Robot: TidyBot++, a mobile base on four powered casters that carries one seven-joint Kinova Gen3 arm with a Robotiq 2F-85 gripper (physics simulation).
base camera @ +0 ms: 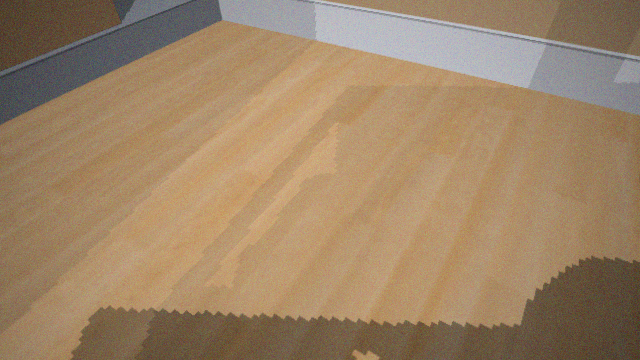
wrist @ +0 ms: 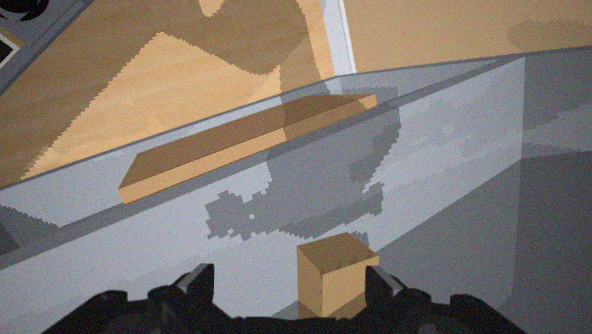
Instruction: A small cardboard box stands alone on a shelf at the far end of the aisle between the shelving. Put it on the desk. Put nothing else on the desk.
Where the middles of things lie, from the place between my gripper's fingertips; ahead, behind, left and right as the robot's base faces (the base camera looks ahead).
Labels:
My hand is 120 mm to the left of the small cardboard box (wrist: 331, 271) and 70 mm above it.

